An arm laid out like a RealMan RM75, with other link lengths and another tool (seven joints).
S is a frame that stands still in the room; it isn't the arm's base.
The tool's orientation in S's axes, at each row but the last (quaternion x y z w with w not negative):
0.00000 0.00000 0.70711 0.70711
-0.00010 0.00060 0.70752 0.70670
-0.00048 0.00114 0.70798 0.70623
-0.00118 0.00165 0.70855 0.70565
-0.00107 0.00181 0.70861 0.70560
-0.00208 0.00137 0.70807 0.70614
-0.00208 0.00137 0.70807 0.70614
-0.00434 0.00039 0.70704 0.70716
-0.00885 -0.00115 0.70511 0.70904
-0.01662 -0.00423 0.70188 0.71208
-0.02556 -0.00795 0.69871 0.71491
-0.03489 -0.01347 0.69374 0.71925
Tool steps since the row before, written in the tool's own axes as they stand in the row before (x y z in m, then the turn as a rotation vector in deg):
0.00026 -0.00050 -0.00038 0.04 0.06 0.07
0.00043 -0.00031 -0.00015 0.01 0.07 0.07
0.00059 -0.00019 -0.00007 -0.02 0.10 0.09
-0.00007 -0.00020 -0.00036 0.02 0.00 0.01
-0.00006 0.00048 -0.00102 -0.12 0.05 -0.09
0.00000 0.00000 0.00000 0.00 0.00 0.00
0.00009 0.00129 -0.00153 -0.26 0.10 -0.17
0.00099 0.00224 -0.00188 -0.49 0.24 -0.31
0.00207 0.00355 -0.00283 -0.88 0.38 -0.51
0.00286 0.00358 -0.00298 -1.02 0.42 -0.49
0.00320 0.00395 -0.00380 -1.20 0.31 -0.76
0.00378 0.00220 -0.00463 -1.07 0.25 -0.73
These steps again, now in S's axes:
0.00050 0.00026 -0.00038 -0.06 0.04 0.07
0.00031 0.00043 -0.00015 -0.07 0.01 0.07
0.00019 0.00059 -0.00007 -0.10 -0.02 0.09
0.00020 -0.00007 -0.00036 0.00 0.02 0.01
-0.00048 -0.00007 -0.00102 -0.05 -0.12 -0.09
0.00000 0.00000 0.00000 0.00 0.00 0.00
-0.00129 0.00008 -0.00153 -0.10 -0.26 -0.17
-0.00223 0.00098 -0.00190 -0.24 -0.49 -0.31
-0.00350 0.00206 -0.00290 -0.38 -0.88 -0.51
-0.00345 0.00286 -0.00313 -0.42 -1.02 -0.48
-0.00369 0.00319 -0.00406 -0.30 -1.21 -0.74
-0.00174 0.00371 -0.00488 -0.24 -1.08 -0.71

